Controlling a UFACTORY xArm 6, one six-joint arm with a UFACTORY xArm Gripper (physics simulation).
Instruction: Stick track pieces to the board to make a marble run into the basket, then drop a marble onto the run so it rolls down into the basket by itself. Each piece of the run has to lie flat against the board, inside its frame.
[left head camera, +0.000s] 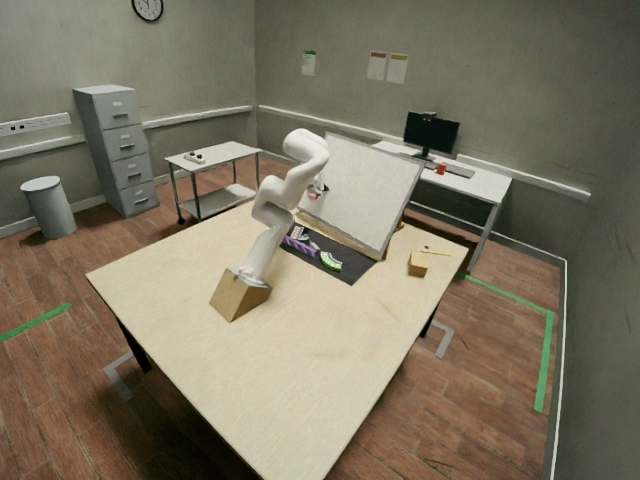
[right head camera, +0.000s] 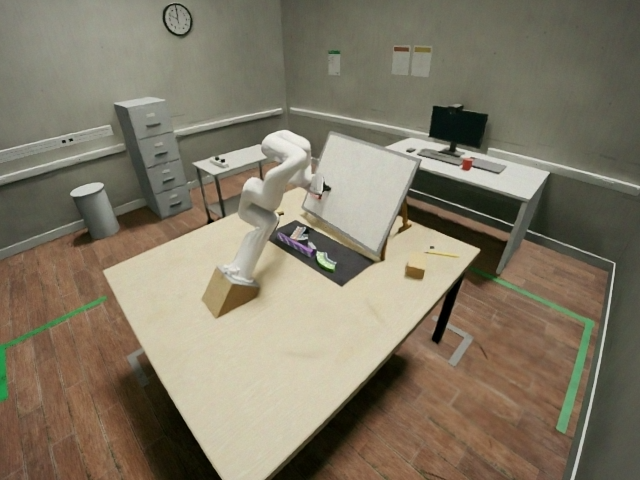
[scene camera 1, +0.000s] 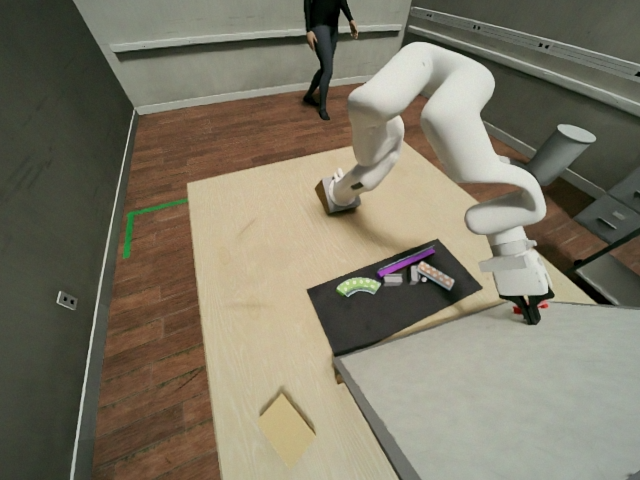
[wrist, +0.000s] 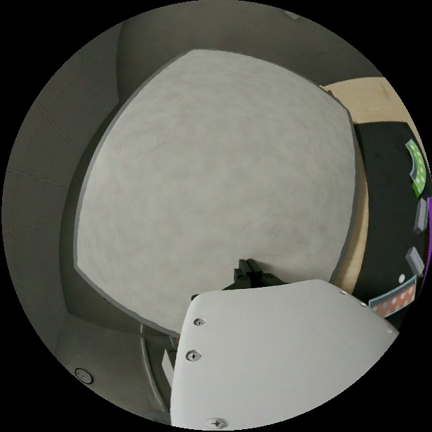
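Pixels of known places: gripper, fingertip midpoint: (left head camera: 327, 189) (right head camera: 329, 189) (scene camera 1: 533, 323); arm's base, origin of the base link: (left head camera: 250, 277) (right head camera: 238, 275) (scene camera 1: 342, 191).
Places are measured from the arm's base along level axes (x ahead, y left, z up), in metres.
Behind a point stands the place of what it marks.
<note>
The whitish board (left head camera: 372, 196) @(x 0.682, y -0.227, z 0.176 m) (right head camera: 367, 191) @(x 0.694, y -0.202, z 0.186 m) (scene camera 1: 465, 392) @(x 0.700, y -0.257, z 0.222 m) (wrist: 215, 175) leans on the table. My gripper (left head camera: 324, 188) @(x 0.723, y 0.059, z 0.118 m) (right head camera: 326, 188) @(x 0.723, y 0.059, z 0.118 m) (scene camera 1: 531, 317) @(x 0.723, y 0.059, z 0.118 m) (wrist: 244, 269) is shut and empty, close to the board's face near its left edge in the head views. A red thing (left head camera: 313, 195) (right head camera: 318, 196) @(x 0.689, y 0.112, z 0.069 m) (scene camera 1: 542, 304) @(x 0.712, y 0.142, z 0.103 m), perhaps the basket, is partly hidden behind the fingers. A green dotted arc (left head camera: 330, 261) @(x 0.364, y -0.181, z -0.064 m) (right head camera: 325, 261) @(x 0.367, y -0.184, z -0.065 m) (scene camera 1: 359, 285) @(x 0.376, y -0.171, z -0.065 m) (wrist: 420, 167), a long purple track (left head camera: 300, 246) @(x 0.376, y 0.001, z -0.059 m) (right head camera: 295, 244) @(x 0.377, y 0.019, z -0.055 m) (scene camera 1: 405, 262) @(x 0.389, y 0.028, z -0.054 m) and a short orange dotted track (scene camera 1: 435, 275) @(x 0.482, y 0.093, z -0.064 m) (wrist: 397, 300) lie on the dark mat. A white marble (scene camera 1: 423, 279) @(x 0.470, y 0.048, z -0.073 m) (wrist: 401, 278) lies beside the orange track.
Two small grey blocks (scene camera 1: 392, 279) @(x 0.418, y -0.061, z -0.054 m) (scene camera 1: 414, 274) @(x 0.442, y 0.021, z -0.054 m) lie on the dark mat (left head camera: 351, 271) @(x 0.381, y -0.289, z -0.086 m) (right head camera: 342, 273) @(x 0.364, y -0.285, z -0.086 m) (scene camera 1: 372, 320) @(x 0.491, y -0.199, z -0.086 m) (wrist: 385, 170) below the board. A wooden block (left head camera: 417, 264) @(x 0.547, y -0.554, z -0.029 m) (right head camera: 415, 265) @(x 0.552, y -0.558, z -0.029 m) (scene camera 1: 286, 428) @(x 0.598, y -0.549, z -0.029 m) and a yellow pencil (left head camera: 435, 253) @(x 0.787, y -0.606, z -0.085 m) (right head camera: 442, 253) @(x 0.792, y -0.613, z -0.080 m) lie beyond the board's right side.
</note>
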